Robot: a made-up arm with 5 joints. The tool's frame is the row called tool. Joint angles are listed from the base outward. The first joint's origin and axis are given. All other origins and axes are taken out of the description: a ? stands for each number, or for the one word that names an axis. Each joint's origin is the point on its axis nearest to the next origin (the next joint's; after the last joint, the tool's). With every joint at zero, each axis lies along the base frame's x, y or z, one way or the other. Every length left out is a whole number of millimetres.
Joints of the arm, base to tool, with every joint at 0 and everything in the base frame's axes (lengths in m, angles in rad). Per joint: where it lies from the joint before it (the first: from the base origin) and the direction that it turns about. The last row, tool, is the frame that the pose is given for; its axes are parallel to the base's.
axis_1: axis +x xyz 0.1 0 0.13
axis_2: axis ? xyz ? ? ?
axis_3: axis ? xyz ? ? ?
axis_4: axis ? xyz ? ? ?
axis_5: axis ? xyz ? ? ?
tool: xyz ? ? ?
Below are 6 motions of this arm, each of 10 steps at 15 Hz.
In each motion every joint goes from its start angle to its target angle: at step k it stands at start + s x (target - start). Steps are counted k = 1, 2, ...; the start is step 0. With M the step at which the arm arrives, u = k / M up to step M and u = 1 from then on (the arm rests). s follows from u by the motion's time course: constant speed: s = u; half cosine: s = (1 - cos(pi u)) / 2; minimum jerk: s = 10 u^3 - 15 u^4 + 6 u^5.
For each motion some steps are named. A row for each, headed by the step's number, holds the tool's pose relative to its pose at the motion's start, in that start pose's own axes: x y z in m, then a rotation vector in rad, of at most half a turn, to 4 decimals.
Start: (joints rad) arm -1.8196 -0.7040 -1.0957 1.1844 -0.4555
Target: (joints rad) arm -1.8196 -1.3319 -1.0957 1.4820 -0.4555
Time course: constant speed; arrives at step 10
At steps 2, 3, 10:
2: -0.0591 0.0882 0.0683 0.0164 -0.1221 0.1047
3: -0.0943 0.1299 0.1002 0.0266 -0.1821 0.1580
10: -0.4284 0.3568 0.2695 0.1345 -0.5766 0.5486

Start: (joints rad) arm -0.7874 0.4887 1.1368 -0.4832 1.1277
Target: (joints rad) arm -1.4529 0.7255 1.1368 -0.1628 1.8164
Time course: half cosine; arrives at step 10
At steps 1, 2, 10:
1: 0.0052 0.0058 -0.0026 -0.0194 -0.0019 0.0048
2: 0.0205 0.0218 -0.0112 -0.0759 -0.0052 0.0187
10: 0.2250 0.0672 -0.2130 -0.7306 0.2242 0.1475

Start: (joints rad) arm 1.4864 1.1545 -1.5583 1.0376 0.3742
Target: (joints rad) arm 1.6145 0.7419 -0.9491 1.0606 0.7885
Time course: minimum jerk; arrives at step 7
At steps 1, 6, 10:
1: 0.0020 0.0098 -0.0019 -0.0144 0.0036 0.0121
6: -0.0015 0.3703 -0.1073 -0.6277 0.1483 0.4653
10: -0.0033 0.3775 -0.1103 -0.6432 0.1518 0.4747

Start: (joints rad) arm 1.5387 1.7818 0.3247 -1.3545 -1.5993
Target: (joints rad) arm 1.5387 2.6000 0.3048 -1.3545 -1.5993
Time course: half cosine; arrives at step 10
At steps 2, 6, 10:
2: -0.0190 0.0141 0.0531 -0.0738 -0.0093 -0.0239
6: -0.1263 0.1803 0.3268 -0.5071 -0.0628 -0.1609
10: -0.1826 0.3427 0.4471 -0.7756 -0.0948 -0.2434

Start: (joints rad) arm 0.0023 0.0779 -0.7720 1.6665 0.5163
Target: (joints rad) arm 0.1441 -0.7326 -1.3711 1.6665 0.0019
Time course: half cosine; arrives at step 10
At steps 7, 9, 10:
7: 0.0111 0.2705 0.4881 0.3150 -0.5596 0.0515
9: -0.0273 0.3482 0.5656 0.4077 -0.6284 0.1027
10: -0.0333 0.3590 0.5748 0.4202 -0.6356 0.1106

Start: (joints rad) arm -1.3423 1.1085 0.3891 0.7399 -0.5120
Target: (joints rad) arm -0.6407 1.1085 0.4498 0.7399 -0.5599
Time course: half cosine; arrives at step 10
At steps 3, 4, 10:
3: -0.0092 0.0072 -0.0017 0.0945 0.0823 0.0364
4: -0.0155 0.0118 -0.0024 0.1575 0.1387 0.0611
10: -0.0462 0.0311 -0.0007 0.4448 0.4118 0.1808

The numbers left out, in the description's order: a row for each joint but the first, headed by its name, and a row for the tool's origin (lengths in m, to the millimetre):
axis_2: axis +y, xyz 0 0.15 -0.35
axis_3: axis -z, xyz -0.02 0 0.69
axis_4: axis -y, xyz 0.1 0.02 0
axis_5: axis +z, xyz -0.05 0 0.04
tool: xyz 0.32 0.02 0

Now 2 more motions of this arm.
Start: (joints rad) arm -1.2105 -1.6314 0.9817 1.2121 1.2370
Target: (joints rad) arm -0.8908 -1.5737 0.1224 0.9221 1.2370
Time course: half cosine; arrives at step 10
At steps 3, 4, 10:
3: 0.0293 0.0301 0.0412 0.0931 -0.0721 0.0528
4: 0.0475 0.0495 0.0681 0.1568 -0.1191 0.0912
10: 0.1156 0.1255 0.1810 0.4579 -0.3236 0.2958

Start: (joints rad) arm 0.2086 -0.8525 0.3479 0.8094 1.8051
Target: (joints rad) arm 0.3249 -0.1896 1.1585 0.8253 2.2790
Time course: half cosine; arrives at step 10
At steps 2, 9, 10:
2: 0.0033 -0.0304 -0.0491 0.0767 0.0559 -0.0015
9: -0.0088 -0.0987 -0.4965 0.8673 0.5168 0.1346
10: -0.0096 -0.0960 -0.5071 0.8909 0.5278 0.1418

